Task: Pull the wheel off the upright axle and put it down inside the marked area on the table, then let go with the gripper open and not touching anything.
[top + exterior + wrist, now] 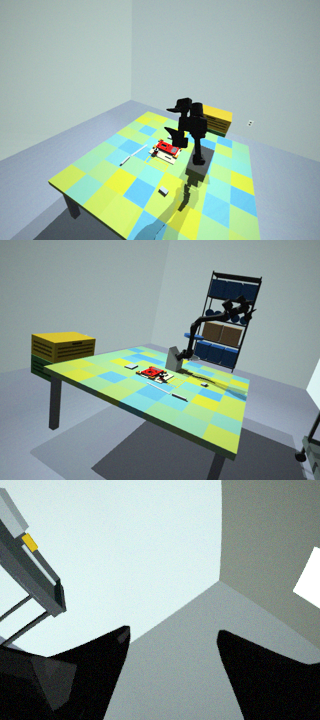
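Now: the wheel 25 cm ahead of my gripper tip, 46 cm to the right of it and 64 cm below it. The rest, counted from my gripper tip: white rod: 39 cm ahead, 41 cm to the right, 68 cm below; grey block: 1 cm ahead, 19 cm to the right, 67 cm below.
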